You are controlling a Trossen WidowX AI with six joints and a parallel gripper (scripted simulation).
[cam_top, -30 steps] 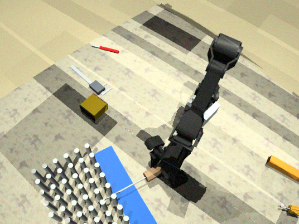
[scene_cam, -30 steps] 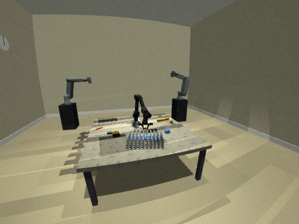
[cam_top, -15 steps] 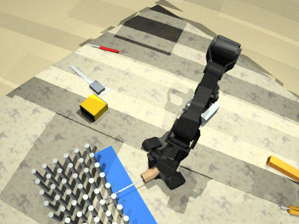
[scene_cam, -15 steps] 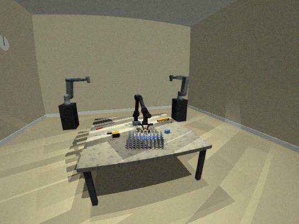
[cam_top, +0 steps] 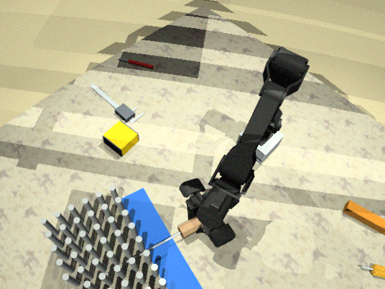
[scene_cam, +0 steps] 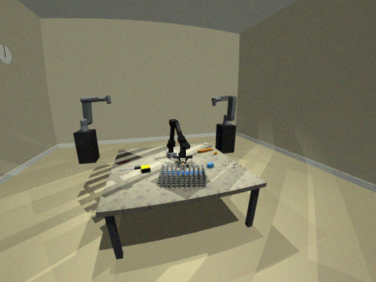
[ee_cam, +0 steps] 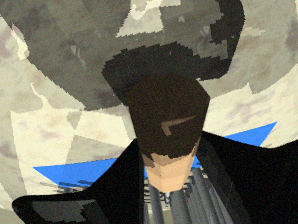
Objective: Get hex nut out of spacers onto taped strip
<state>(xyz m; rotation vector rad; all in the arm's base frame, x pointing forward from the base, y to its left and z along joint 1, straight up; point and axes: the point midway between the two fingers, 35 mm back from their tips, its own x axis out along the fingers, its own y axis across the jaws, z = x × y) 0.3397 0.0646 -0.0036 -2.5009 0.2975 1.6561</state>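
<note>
Now: the blue taped strip 10 cm ahead of my gripper tip, 3 cm below it and 2 cm to the right of it. Also, from my gripper tip: yellow-handled screwdriver (47 cm to the left, 29 cm behind, 1 cm below); then yellow box (36 cm to the right, 3 cm behind, 1 cm below); then hex nut (26 cm ahead, 6 cm to the right, 2 cm below).
</note>
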